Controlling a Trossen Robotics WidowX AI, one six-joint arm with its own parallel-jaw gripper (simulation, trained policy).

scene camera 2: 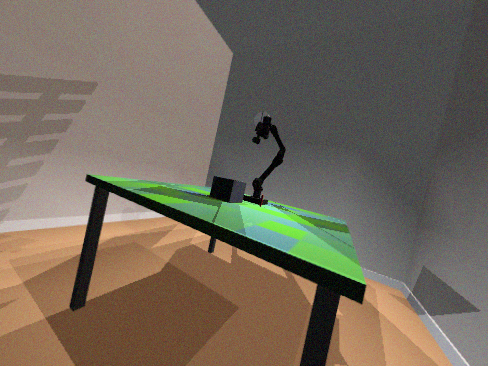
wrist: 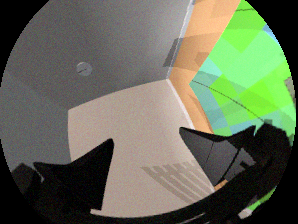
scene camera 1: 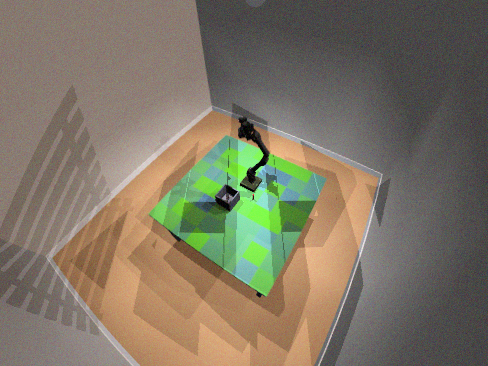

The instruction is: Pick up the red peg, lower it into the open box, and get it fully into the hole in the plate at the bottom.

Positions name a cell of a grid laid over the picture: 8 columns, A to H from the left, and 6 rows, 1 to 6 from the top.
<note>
In view: the gripper (wrist: D4) and a dark box (scene camera 2: D4).
</note>
